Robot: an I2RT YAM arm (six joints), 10 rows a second.
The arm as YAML. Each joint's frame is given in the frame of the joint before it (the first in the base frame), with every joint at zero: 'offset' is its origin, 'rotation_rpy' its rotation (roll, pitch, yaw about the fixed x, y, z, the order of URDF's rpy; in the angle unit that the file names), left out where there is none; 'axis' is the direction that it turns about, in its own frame. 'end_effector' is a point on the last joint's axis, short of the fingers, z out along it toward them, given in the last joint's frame.
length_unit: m
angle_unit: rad
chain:
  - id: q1
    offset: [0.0, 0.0, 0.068]
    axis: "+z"
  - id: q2
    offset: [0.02, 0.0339, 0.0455]
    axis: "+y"
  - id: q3
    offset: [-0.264, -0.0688, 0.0]
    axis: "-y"
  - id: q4
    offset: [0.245, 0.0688, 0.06]
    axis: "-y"
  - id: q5
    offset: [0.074, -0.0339, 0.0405]
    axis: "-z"
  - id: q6
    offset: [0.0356, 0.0, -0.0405]
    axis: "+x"
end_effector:
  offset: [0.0, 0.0, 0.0]
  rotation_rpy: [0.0, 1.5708, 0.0]
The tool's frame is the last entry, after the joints.
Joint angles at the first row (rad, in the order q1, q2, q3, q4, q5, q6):
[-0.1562, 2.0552, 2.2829, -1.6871, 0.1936, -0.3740]
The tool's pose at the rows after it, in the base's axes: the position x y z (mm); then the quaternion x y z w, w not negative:
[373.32 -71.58 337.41 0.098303 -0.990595 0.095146 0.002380]
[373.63 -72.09 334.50 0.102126 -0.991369 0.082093 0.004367]
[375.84 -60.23 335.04 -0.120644 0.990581 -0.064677 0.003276]
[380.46 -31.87 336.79 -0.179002 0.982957 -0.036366 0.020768]
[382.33 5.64 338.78 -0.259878 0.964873 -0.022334 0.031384]
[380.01 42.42 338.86 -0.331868 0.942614 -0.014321 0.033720]
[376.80 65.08 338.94 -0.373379 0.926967 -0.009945 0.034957]
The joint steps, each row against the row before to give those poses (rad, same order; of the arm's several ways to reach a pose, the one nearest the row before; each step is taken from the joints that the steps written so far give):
[-0.0160, 0.0004, -0.0633, -0.0007, -0.0088, -0.0004]
[-0.0035, 0.0019, -0.0087, 0.0007, -0.0244, -0.0095]
[0.0283, 0.0000, 0.0031, 0.0008, -0.0374, -0.0084]
[0.0694, 0.0000, 0.0079, 0.0099, -0.0633, -0.0477]
[0.0954, 0.0000, 0.0084, 0.0046, -0.0317, -0.0698]
[0.0950, 0.0000, 0.0004, 0.0000, -0.0152, -0.0553]
[0.0591, 0.0000, 0.0004, 0.0000, -0.0080, -0.0294]

